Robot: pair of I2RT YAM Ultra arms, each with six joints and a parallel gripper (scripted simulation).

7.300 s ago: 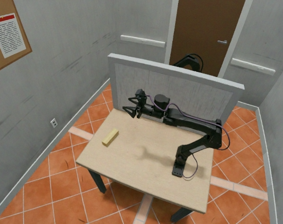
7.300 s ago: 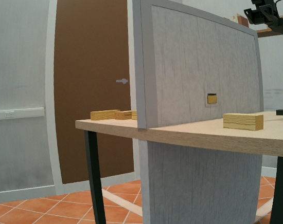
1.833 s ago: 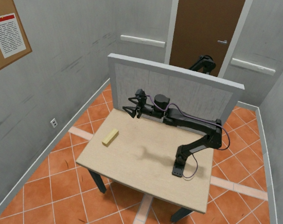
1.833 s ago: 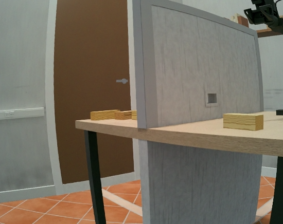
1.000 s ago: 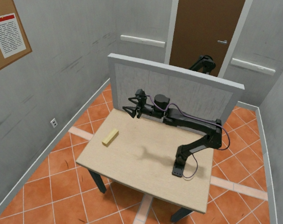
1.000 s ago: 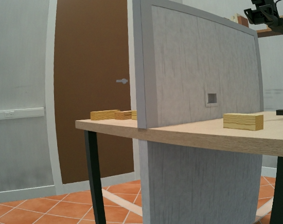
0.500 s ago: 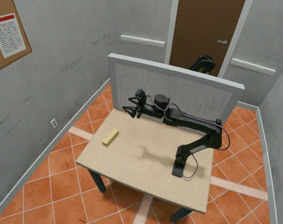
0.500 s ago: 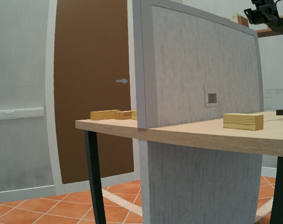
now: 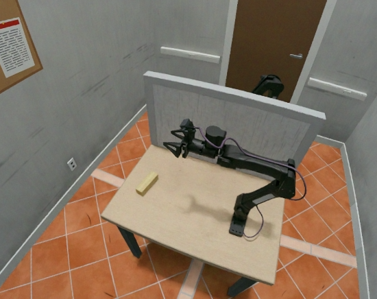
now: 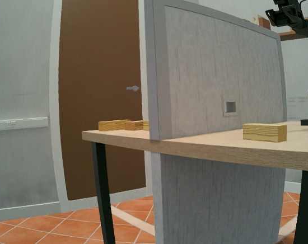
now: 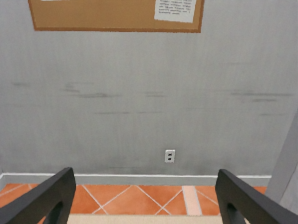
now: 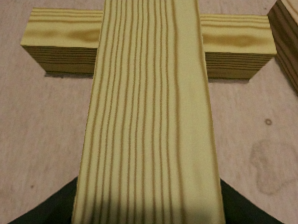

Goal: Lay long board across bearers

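Now: right hand 10 mm short of the long board. From my right hand the other things lie so: wooden offcut: 570 mm to the left, 190 mm ahead, 50 mm below.
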